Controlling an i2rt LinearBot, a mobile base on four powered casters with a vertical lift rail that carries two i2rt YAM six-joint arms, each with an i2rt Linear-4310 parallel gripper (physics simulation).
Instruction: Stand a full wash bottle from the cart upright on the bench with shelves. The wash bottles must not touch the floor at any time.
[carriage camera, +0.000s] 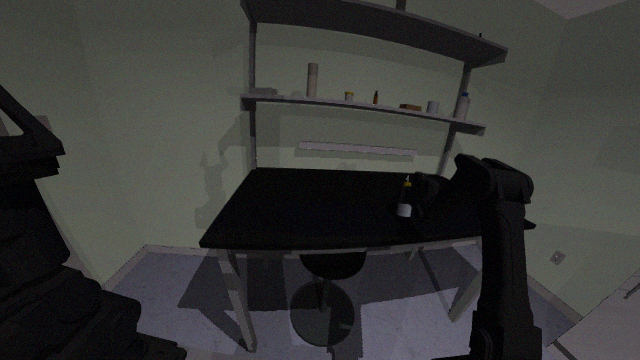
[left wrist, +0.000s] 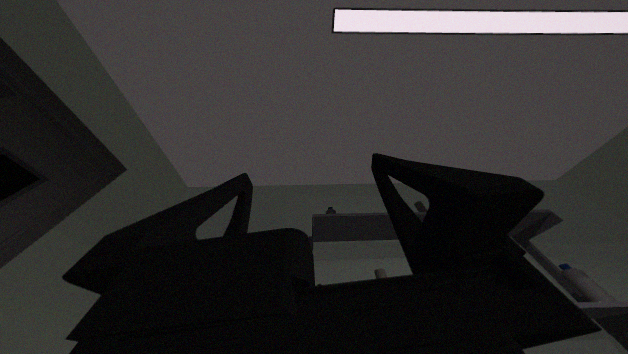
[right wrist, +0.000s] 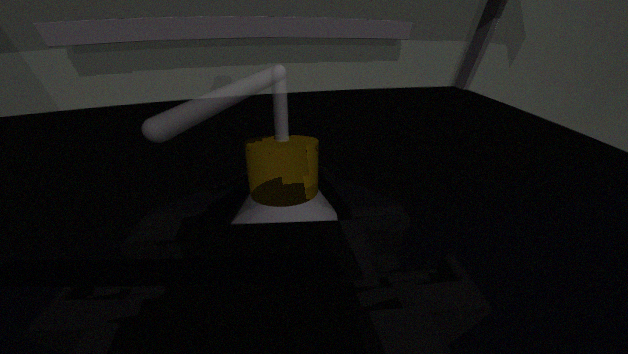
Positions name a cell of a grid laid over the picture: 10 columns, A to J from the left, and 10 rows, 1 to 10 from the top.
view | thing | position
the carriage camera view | bench with shelves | E6
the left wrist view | left gripper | E5
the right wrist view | right gripper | E5
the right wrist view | bench with shelves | I6
